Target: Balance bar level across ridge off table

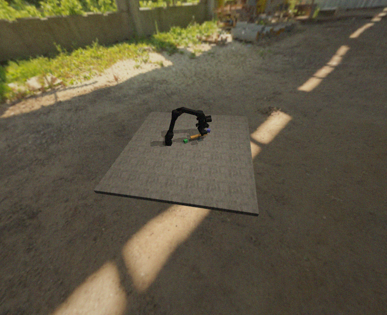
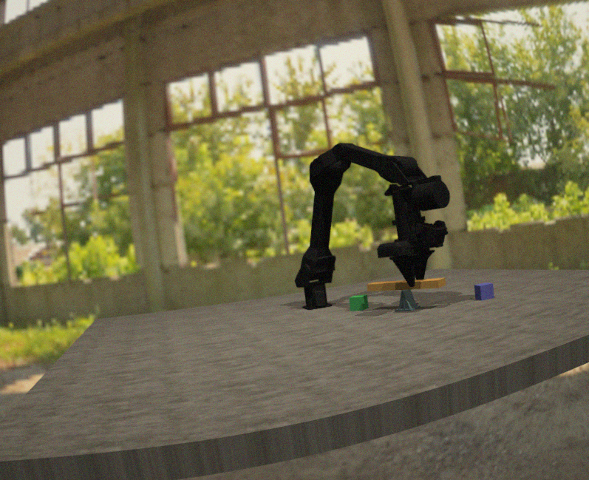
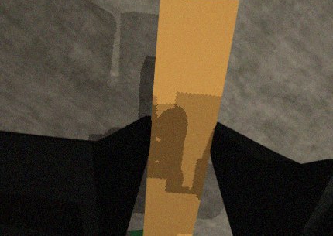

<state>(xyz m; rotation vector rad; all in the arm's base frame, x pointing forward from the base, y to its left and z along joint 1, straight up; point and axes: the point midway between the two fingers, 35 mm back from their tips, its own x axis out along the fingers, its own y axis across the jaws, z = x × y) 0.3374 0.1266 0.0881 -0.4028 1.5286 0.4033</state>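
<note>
Now: gripper tip 3 cm past the bar and 1 cm to the left of it. Also, from my gripper tip: green cube (16 cm behind, 8 cm to the right, 4 cm below); then blue cube (14 cm to the left, 6 cm ahead, 4 cm below).
</note>
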